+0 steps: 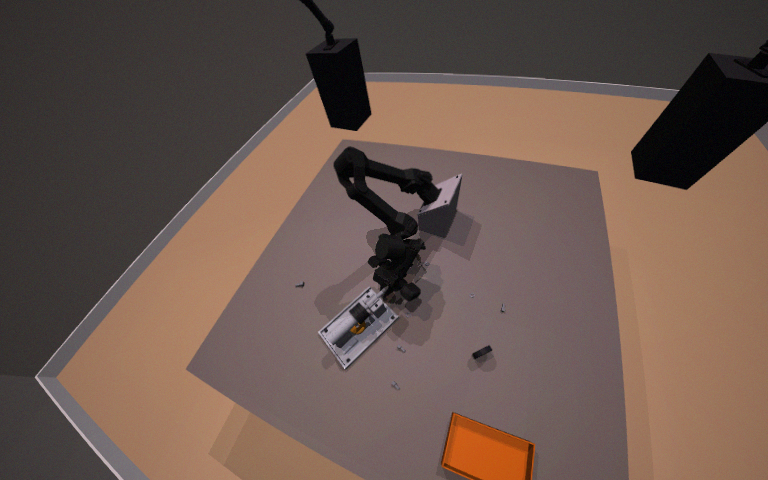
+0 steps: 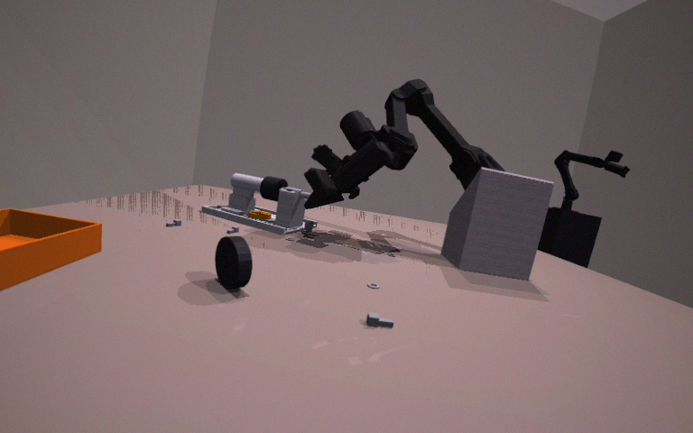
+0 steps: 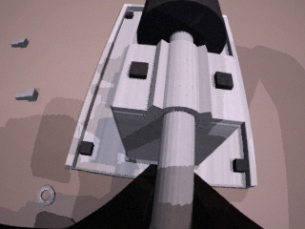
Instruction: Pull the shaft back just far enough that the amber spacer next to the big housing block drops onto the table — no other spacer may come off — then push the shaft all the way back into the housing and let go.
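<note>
Right now my gripper tip is 60 mm short of the thin grey shaft, 20 mm to the left of it and 20 mm below it. From my gripper tip the other things lie so: orange tray (410 mm to the left, 260 mm ahead, 50 mm below); amber spacer (110 mm ahead, 40 mm to the right, 40 mm below).
</note>
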